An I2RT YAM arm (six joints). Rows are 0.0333 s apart.
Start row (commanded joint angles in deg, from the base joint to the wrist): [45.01 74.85 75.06 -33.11 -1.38 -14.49]
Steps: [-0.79 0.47 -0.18 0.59 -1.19 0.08]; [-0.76 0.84 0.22 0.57 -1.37 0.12]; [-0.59 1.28 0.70 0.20 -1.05 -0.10]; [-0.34 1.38 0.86 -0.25 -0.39 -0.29]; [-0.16 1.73 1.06 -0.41 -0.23 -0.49]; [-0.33 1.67 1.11 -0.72 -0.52 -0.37]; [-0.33 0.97 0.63 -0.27 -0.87 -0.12]
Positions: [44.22 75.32 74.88 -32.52 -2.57 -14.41]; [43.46 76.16 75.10 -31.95 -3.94 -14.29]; [42.87 77.44 75.80 -31.75 -4.99 -14.39]; [42.53 78.82 76.66 -32.00 -5.38 -14.68]; [42.37 80.55 77.72 -32.41 -5.61 -15.17]; [42.04 82.22 78.83 -33.13 -6.13 -15.54]; [41.71 83.19 79.46 -33.40 -7.00 -15.66]
